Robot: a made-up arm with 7 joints. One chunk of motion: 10 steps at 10 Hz.
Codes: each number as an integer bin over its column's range. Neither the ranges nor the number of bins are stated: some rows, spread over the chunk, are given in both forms.
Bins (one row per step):
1: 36 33 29 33 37 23
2: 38 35 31 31 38 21
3: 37 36 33 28 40 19
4: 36 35 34 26 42 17
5: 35 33 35 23 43 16
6: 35 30 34 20 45 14
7: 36 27 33 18 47 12
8: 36 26 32 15 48 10
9: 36 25 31 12 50 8
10: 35 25 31 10 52 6
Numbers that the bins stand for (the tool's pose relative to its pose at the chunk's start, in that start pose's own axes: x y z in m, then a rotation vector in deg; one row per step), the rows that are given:
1: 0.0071 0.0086 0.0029 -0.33 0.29 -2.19
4: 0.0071 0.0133 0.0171 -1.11 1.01 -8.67
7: 0.0071 -0.0057 0.0143 -2.01 1.73 -14.08
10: 0.0044 -0.0105 0.0086 -2.90 2.45 -20.56
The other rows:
2: 0.0125 0.0133 0.0086 -0.56 0.43 -4.35
3: 0.0098 0.0157 0.0143 -0.89 0.72 -6.51
5: 0.0044 0.0086 0.0200 -1.45 1.15 -9.75
6: 0.0044 0.0014 0.0171 -1.79 1.44 -11.92
8: 0.0071 -0.0081 0.0114 -2.34 1.87 -16.24
9: 0.0071 -0.0105 0.0086 -2.68 2.16 -18.40

